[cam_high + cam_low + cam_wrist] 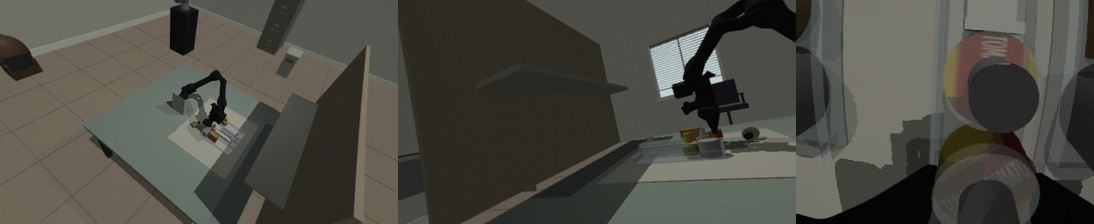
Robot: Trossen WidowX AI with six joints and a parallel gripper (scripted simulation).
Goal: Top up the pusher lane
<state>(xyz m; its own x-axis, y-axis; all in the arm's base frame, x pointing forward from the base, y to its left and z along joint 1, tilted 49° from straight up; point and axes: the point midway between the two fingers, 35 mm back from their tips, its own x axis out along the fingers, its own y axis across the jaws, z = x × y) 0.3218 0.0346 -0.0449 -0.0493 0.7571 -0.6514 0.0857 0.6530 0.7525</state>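
My gripper tip is now 70 mm short of the cream mat, 10 mm to the right of it and 50 mm above it. Round my gripper tip: brown box 80 mm ahead, 80 mm to the right, 10 mm below; then grey lane rack 160 mm ahead, 10 mm to the left, 30 mm below.
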